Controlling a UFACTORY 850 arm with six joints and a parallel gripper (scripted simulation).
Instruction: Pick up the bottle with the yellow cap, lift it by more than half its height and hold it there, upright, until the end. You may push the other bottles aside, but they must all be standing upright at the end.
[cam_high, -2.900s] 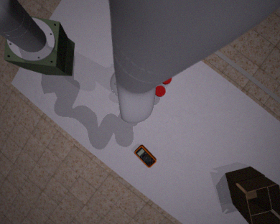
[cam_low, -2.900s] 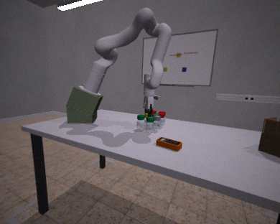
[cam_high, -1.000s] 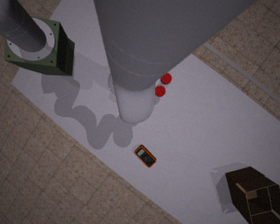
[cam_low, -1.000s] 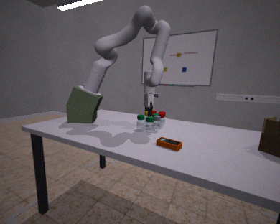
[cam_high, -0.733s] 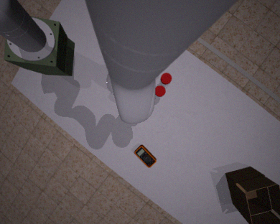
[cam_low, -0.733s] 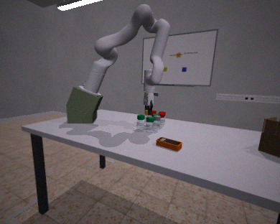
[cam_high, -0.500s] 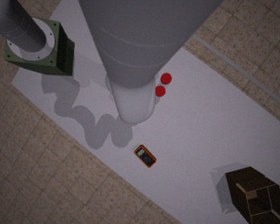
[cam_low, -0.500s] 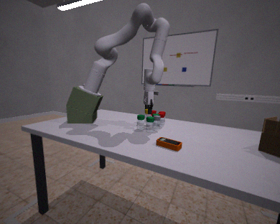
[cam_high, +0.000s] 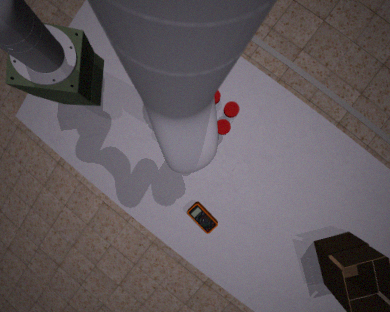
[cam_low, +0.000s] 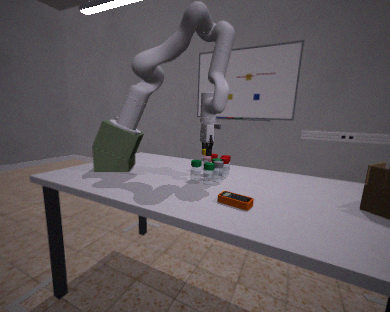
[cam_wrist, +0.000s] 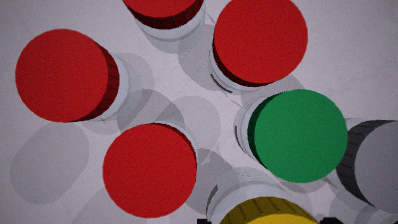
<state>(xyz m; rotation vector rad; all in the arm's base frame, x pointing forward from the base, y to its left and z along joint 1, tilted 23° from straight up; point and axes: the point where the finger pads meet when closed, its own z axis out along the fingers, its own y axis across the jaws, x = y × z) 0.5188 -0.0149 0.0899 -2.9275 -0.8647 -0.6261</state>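
Now: the grey-capped bottle 10 cm below my hand, 8 cm ahead of it and 5 cm to the right of it. Round my hand: yellow-capped bottle 5 cm below; cardboard box 78 cm ahead, 20 cm to the right, 7 cm below; orange multimeter 31 cm to the right, 19 cm ahead, 13 cm below.
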